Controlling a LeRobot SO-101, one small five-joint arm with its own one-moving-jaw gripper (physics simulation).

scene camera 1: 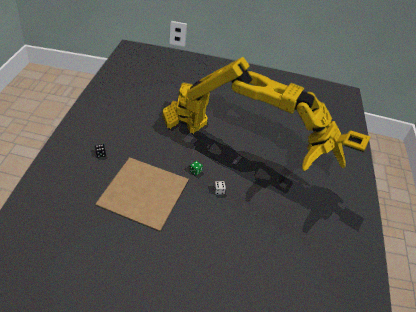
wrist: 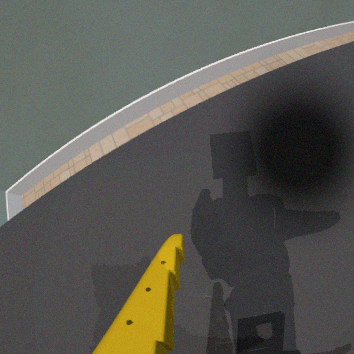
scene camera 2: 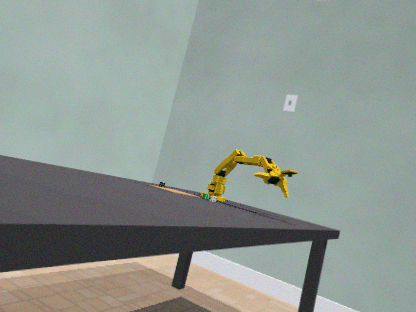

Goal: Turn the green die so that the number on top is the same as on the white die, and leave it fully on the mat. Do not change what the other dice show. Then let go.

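Frame: origin at the arm's base, x left, y ahead, z down, level; metres.
Seen in the pictures: hand, its tool point: [scene camera 1: 342, 166] [wrist: 182, 244] [scene camera 2: 286, 196]; arm's base, origin of its link: [scene camera 1: 182, 124] [scene camera 2: 209, 198].
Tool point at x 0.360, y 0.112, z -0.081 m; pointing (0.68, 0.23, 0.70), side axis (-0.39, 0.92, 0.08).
Note:
Pixels of each thing's middle, then the offset from my tool point to it. Level surfaces: height alone.
- green die, middle of its body: [scene camera 1: 196, 168] [scene camera 2: 205, 196] dy +0.026, dx -0.297, dz +0.071 m
- tan mat, middle of its body: [scene camera 1: 143, 191] [scene camera 2: 174, 191] dy +0.113, dx -0.387, dz +0.079 m
- white die, middle of its body: [scene camera 1: 219, 187] [scene camera 2: 213, 199] dy +0.066, dx -0.239, dz +0.071 m
- black die, middle of its body: [scene camera 1: 100, 150] [scene camera 2: 162, 184] dy +0.038, dx -0.510, dz +0.071 m
- table, height of its surface: dz +0.081 m
The green die [scene camera 1: 196, 168] [scene camera 2: 205, 197] lies on the dark table just off the right corner of the tan mat [scene camera 1: 142, 194] [scene camera 2: 175, 191]. Its top number is too small to read surely. The white die [scene camera 1: 220, 188] [scene camera 2: 213, 199] stands to the right of the green die, apart from it; its top seems to show six pips. The black die [scene camera 1: 100, 151] [scene camera 2: 162, 184] stands beyond the mat's left side. My gripper [scene camera 1: 325, 166] [scene camera 2: 271, 185] is wide open and empty, high above the right part of the table, far from the dice. In the wrist view one notched jaw shows, and no dice show there.
The arm's base [scene camera 1: 192, 112] [scene camera 2: 216, 190] stands on the table [scene camera 1: 240, 260] [scene camera 2: 75, 200] behind the green die. The arm reaches to the right, and its shadow falls across the table. The table's right edge lies near the gripper. A wall is behind.

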